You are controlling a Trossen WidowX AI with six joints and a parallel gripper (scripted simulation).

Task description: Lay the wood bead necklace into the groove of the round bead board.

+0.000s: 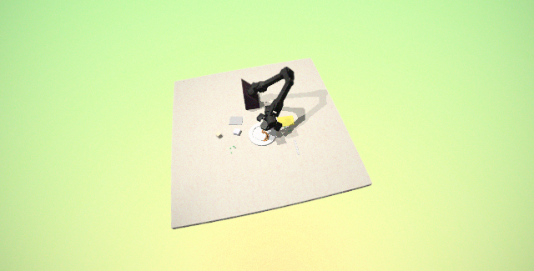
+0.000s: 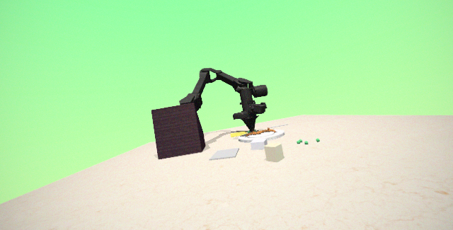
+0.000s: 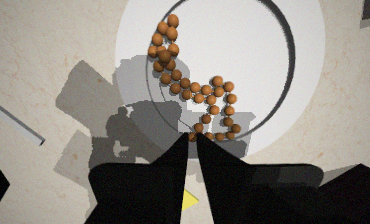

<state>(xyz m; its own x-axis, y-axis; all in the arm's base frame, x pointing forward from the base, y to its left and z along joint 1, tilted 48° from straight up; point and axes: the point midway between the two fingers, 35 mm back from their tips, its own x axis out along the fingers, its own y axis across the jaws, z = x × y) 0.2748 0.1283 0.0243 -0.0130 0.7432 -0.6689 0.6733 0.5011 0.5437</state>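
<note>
Now: gripper tip 6 cm to the left of the round white bead board, 3 cm short of it and 1 cm above it. From my gripper tip the other things lie so: thin white strip: 17 cm ahead, 16 cm to the left, 2 cm below; then yellow card: 13 cm to the left, 6 cm behind, 2 cm below; then grey flat plate: 24 cm to the right, 13 cm behind, 2 cm below.
</note>
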